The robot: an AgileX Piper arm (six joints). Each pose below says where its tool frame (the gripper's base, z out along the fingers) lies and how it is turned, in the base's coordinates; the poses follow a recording.
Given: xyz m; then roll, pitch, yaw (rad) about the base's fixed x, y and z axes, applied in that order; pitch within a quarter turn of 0, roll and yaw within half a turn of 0.
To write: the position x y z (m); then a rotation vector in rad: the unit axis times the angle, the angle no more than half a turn. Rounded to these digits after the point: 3 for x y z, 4 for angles.
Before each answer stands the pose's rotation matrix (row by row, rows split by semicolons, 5 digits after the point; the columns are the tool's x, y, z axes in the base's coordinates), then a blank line. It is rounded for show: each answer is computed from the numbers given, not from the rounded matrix.
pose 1, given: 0.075, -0.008, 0.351, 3.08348, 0.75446, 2.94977
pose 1, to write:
-0.71528 0.15128 0.68227; 0.13891 0.98759 -0.07334; -0.68490 0.04232 -0.72741

0.075, -0.008, 0.351, 0.2011, 2.3770, -0.0215
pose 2, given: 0.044, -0.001, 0.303, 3.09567, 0.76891, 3.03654
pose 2, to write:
-0.71471 0.07300 0.69560; 0.07536 0.99679 -0.02718; -0.69535 0.03299 -0.71791

0.044, -0.001, 0.303, 0.1025, 2.3694, 0.0040
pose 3, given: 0.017, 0.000, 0.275, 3.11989, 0.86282, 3.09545
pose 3, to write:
-0.64961 0.02965 0.75969; 0.03000 0.99946 -0.01336; -0.75968 0.01411 -0.65014

0.017, 0.000, 0.275, 0.0412, 2.2782, 0.0005
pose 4, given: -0.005, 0.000, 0.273, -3.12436, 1.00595, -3.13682
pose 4, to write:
-0.53528 0.00978 0.84462; -0.00255 0.99991 -0.01320; -0.84467 -0.00922 -0.53521

-0.005, 0.000, 0.273, 0.0050, 2.1356, -0.0156
